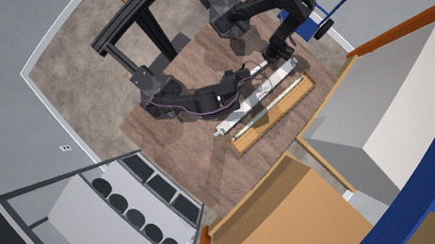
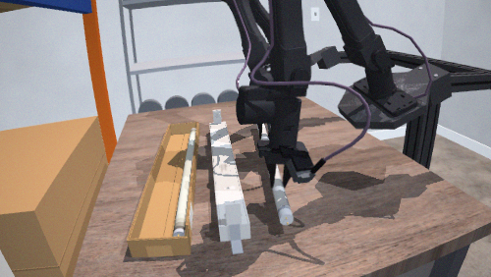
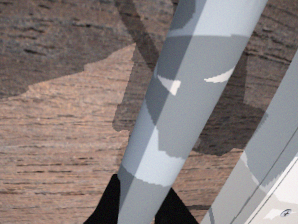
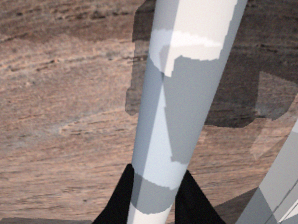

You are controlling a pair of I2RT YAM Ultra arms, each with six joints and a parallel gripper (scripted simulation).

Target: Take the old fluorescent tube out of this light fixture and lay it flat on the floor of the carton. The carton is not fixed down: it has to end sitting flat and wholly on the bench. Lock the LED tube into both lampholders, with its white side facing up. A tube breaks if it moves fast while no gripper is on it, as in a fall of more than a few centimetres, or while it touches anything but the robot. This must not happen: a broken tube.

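My right hand is 12 cm to the right of the LED tube, 3 cm short of it and 1 cm above it. Round my right hand: old fluorescent tube: 25 cm ahead, 7 cm to the left, 3 cm below; carton: 28 cm ahead, 7 cm to the left, 2 cm below; grey light fixture: 15 cm ahead, 8 cm to the left, 1 cm above.
Right now the LED tube is 40 mm behind my left hand, 170 mm to the right of it and 10 mm below it. Round my left hand: old fluorescent tube: 180 mm ahead, 210 mm to the right, 30 mm below; carton: 220 mm ahead, 220 mm to the right, 20 mm below; grey light fixture: 80 mm ahead, 200 mm to the right, 10 mm above.
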